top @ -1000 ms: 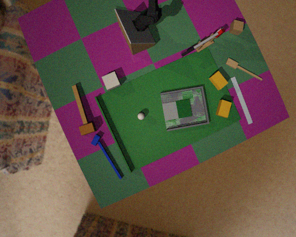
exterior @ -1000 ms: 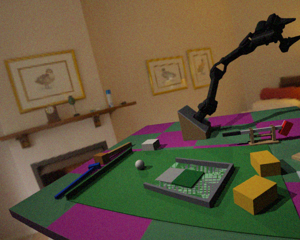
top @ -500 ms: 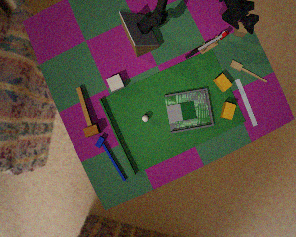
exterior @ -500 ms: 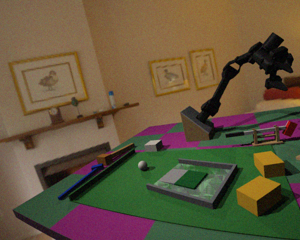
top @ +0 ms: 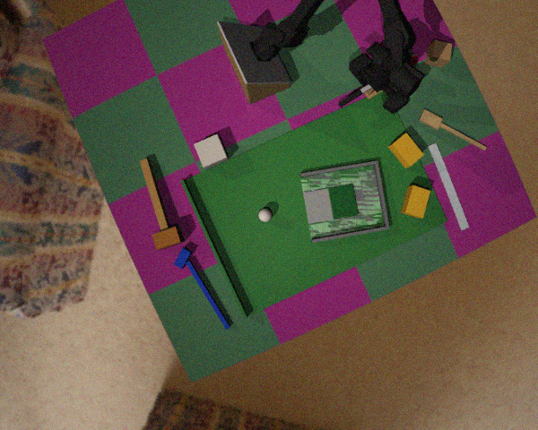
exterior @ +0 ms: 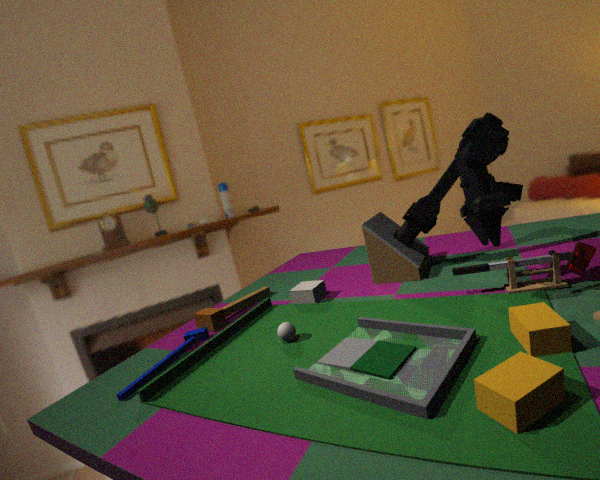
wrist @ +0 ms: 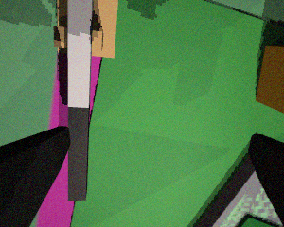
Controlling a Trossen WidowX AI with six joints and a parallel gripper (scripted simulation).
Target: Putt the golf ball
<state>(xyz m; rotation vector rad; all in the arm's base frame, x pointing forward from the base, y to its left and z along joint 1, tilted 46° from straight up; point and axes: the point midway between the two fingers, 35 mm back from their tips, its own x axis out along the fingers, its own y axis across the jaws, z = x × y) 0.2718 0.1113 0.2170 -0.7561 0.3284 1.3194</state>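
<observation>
My gripper tip is 90 mm past the white cube, 510 mm to the left of it and 100 mm above it. The rest, counted from my gripper tip: red putter: 50 mm behind, 60 mm to the left, 70 mm below; then tan block: 50 mm behind, 310 mm to the left, 90 mm below; then white golf ball: 160 mm ahead, 450 mm to the right, 100 mm below.
</observation>
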